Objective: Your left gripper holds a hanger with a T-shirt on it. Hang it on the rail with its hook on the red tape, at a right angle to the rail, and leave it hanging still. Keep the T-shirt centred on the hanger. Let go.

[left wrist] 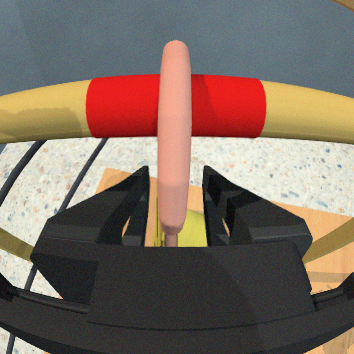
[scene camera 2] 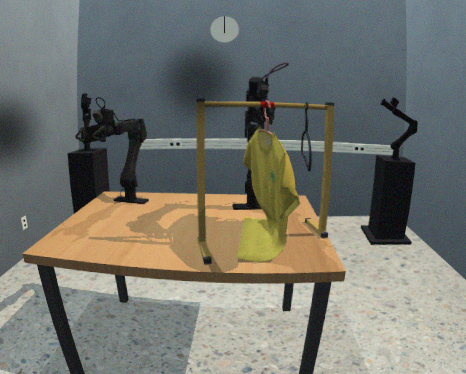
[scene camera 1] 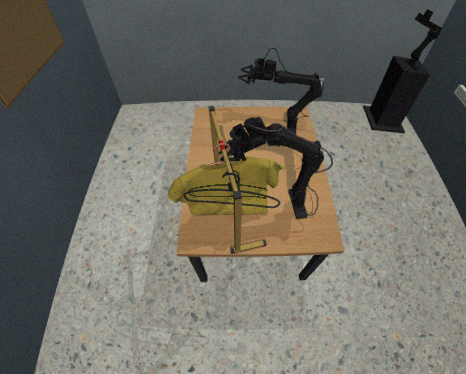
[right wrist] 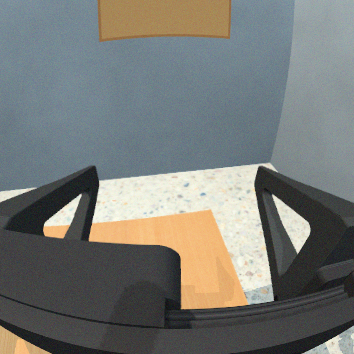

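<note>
The pink hanger (scene camera 2: pixel 267 120) (left wrist: pixel 175 150) has its hook over the red tape (scene camera 1: pixel 222 145) (scene camera 2: pixel 263 104) (left wrist: pixel 120 107) on the rail (scene camera 1: pixel 216 123) (scene camera 2: pixel 225 104) (left wrist: pixel 310 110), crossing it at about a right angle near the tape's middle. The yellow T-shirt (scene camera 1: pixel 210 177) (scene camera 2: pixel 270 170) (left wrist: pixel 195 232) hangs from it, spreading to both sides of the rail; whether it is exactly centred is unclear. My left gripper (scene camera 1: pixel 223 156) (left wrist: pixel 175 174) is partly open just below the hook, a finger on each side of the stem with visible gaps. My right gripper (scene camera 1: pixel 242 74) (scene camera 2: pixel 79 134) (right wrist: pixel 176 174) is wide open and empty, away from the rail.
A black hanger (scene camera 1: pixel 278 202) (scene camera 2: pixel 306 120) hangs on the same rail, at the right in scene camera 2. The rail's posts (scene camera 1: pixel 237 225) (scene camera 2: pixel 201 175) stand on the wooden table (scene camera 1: pixel 300 235) (scene camera 2: pixel 125 255). My left arm reaches in behind the rail in scene camera 2.
</note>
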